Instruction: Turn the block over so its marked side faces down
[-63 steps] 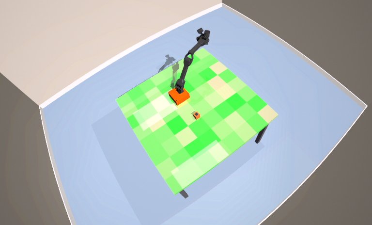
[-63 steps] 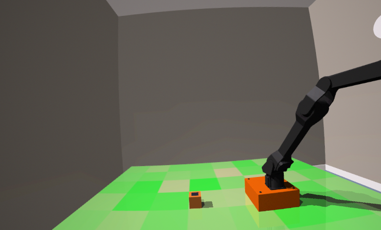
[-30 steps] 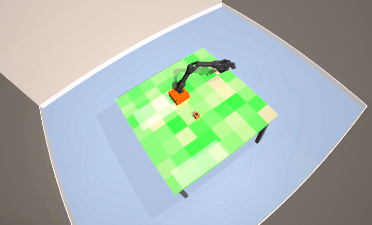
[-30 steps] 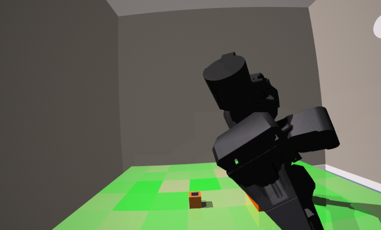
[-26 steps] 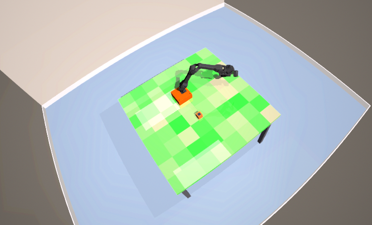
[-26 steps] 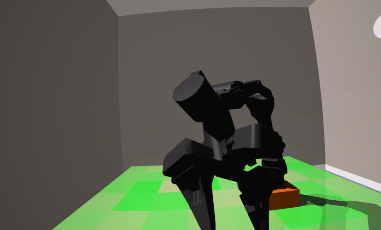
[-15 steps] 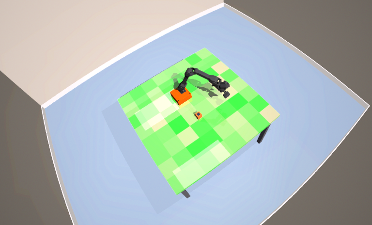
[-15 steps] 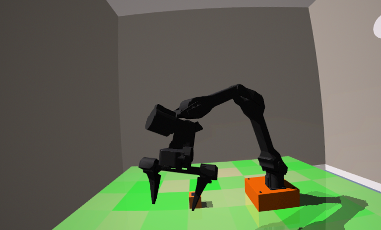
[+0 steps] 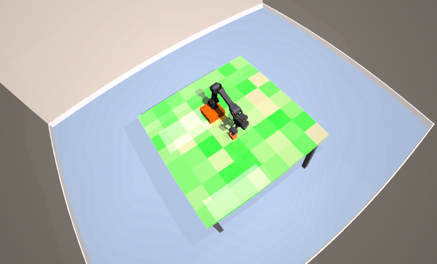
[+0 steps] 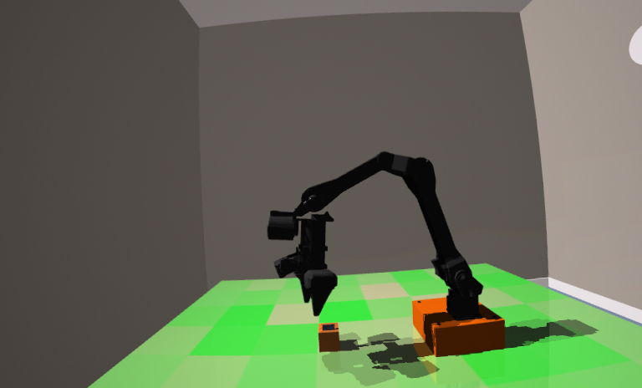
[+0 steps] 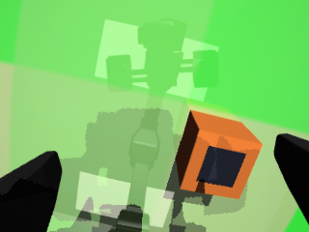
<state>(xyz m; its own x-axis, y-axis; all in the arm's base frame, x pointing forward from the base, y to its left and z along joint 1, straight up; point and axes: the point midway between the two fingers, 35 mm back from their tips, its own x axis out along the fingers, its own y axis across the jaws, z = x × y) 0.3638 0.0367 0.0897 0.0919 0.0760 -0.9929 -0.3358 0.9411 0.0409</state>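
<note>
My gripper tip is 80 mm above the orange block, 50 mm to the left of it and 30 mm past it.
</note>
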